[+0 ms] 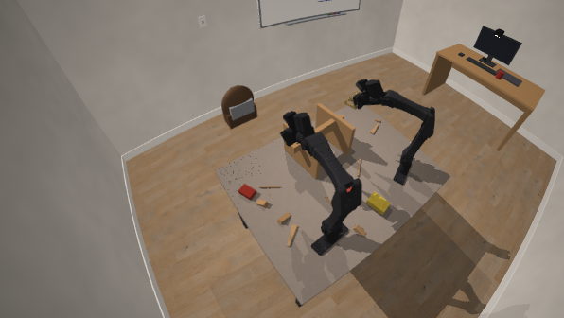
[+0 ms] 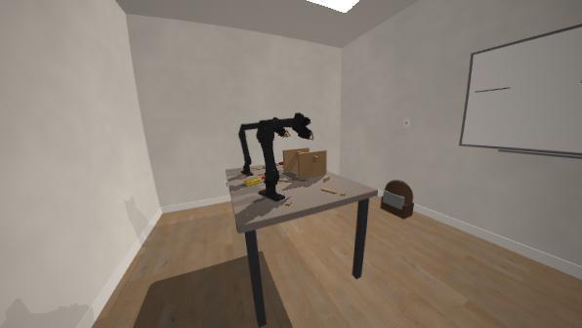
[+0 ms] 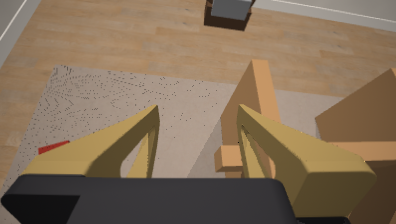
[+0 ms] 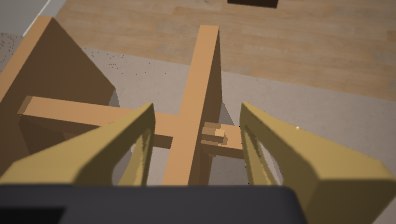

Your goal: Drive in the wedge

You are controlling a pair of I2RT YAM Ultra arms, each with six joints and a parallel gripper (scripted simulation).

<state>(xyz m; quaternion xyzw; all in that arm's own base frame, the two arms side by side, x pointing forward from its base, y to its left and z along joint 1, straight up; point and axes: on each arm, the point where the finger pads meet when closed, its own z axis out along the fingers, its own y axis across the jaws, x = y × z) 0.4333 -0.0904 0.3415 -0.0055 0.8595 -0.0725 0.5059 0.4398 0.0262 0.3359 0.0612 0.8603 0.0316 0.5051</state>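
My left hand is 2 cm short of the rail, 25 cm to the left of it and 18 cm above it. The rest, counted from my left hand: red block: 4 cm ahead, 24 cm to the left, 33 cm below.
Now: right hand 4 cm short of the rail, 16 cm to the right of it and 18 cm above it. Also, from my right hand: red block 6 cm ahead, 66 cm to the left, 32 cm below.
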